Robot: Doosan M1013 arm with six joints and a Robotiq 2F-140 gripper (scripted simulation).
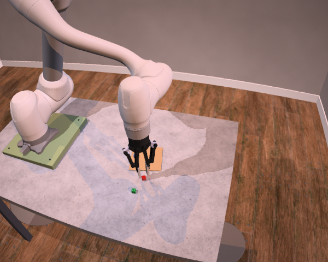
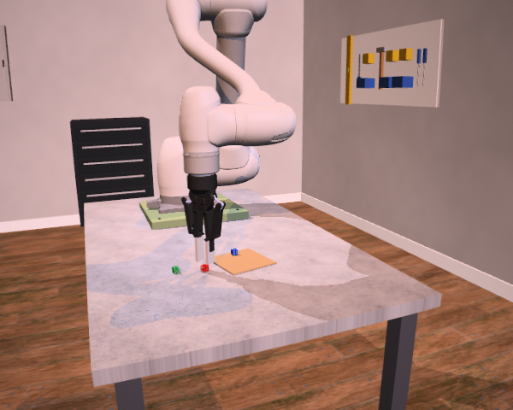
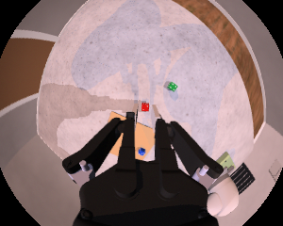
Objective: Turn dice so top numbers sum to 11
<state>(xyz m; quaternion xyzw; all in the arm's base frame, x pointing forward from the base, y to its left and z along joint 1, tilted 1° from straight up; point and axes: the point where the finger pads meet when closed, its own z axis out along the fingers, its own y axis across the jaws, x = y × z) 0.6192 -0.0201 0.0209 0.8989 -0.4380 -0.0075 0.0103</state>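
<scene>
My hand is 5 cm above the red die. Also, from my hand: orange mat (11 cm to the left, 6 cm below, 4 cm behind); then blue die (10 cm to the left, 8 cm behind, 5 cm below); then green die (8 cm to the right, 5 cm below, 1 cm behind).
</scene>
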